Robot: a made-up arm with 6 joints. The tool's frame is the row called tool.
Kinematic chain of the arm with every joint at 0, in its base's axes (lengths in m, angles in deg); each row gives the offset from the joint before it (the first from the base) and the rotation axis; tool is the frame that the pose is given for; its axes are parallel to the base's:
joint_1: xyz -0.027 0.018 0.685 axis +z
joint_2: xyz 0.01 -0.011 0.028 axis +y
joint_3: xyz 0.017 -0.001 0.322 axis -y
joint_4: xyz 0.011 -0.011 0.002 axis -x
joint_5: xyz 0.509 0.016 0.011 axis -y
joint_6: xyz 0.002 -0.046 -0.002 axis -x
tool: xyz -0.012 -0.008 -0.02
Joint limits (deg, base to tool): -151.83..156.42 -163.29..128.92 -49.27..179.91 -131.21..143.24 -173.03..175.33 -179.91..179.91
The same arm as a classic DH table. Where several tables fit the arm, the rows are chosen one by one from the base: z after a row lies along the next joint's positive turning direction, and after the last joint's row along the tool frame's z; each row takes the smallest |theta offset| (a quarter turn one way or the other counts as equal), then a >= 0, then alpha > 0; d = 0 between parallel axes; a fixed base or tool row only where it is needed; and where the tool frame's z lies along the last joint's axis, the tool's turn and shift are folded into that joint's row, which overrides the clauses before.
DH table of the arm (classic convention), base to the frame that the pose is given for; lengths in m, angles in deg. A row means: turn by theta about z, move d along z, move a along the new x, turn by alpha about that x. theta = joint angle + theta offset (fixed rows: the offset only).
base (fixed): d 0  theta_offset -33.69  a -0.0324  alpha 0
joint_1: d 0.713  theta_offset 33.69  a 0.01  alpha -90
joint_2: d 0  theta_offset -86.98  a 0.3224  alpha 180
joint_3: d 0.023  theta_offset 3.02  a 0.002  alpha -90
joint_4: d -0.52  theta_offset 0  a 0.011  alpha 90
joint_5: d 0.03  theta_offset 0  a -0.002  alpha -90
joint_6: d 0.01  theta_offset -90  a 0.008  alpha -90
tool (fixed): d -0.02  theta_offset 90  a 0  alpha 0
Joint limits (deg, base to tool): -151.83..156.42 -163.29..128.92 -49.27..179.91 -131.21..143.24 -173.03..175.33 -179.91..179.91

